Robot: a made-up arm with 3 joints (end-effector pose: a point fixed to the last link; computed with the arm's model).
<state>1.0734 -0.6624 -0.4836</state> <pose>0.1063 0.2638 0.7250 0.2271 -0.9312 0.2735 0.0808</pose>
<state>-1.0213 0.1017 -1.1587</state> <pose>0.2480 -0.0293 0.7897 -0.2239 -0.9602 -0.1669 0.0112</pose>
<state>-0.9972 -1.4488 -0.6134</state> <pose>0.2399 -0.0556 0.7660 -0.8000 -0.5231 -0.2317 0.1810</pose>
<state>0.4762 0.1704 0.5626</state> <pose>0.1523 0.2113 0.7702 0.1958 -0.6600 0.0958 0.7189</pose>
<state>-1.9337 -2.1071 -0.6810</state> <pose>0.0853 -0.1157 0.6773 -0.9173 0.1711 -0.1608 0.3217</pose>
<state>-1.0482 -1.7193 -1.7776</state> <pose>0.2270 -0.0763 0.7862 -0.7976 -0.4427 0.3615 0.1929</pose>
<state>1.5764 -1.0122 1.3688</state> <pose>0.0020 0.2396 0.6598 -0.0053 -0.6987 0.0586 0.7130</pose>
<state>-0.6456 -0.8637 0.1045</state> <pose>0.2712 0.0366 0.7865 -0.4141 -0.6956 -0.4835 0.3331</pose>
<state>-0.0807 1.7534 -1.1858</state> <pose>0.2075 0.1273 0.8230 0.8279 -0.5518 -0.0945 0.0354</pose>
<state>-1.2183 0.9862 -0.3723</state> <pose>0.2036 -0.0327 0.7752 0.2337 -0.8545 -0.3990 0.2368</pose>
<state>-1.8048 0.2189 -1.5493</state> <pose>0.1488 -0.1231 0.7269 0.5340 0.8218 0.1856 0.0708</pose>
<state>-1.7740 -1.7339 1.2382</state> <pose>0.1603 -0.1327 0.6892 0.4662 -0.2340 0.8382 0.1593</pose>
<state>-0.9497 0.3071 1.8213</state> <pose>0.2118 0.0122 0.8162 0.1938 -0.0128 -0.5672 0.8003</pose>
